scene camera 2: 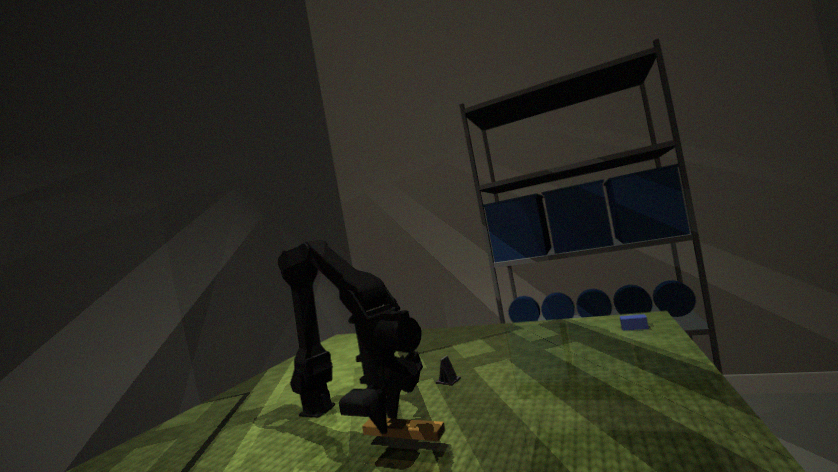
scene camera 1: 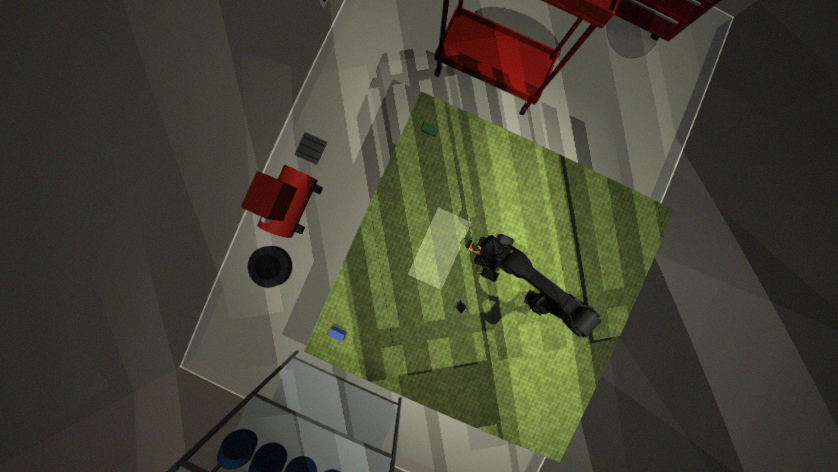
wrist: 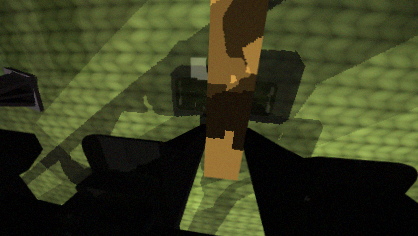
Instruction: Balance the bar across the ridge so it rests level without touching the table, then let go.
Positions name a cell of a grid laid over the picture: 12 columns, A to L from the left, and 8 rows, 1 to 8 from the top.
Observation:
My gripper (scene camera 2: F8) carries an orange bar.
My gripper is seen too in the wrist view (wrist: G5).

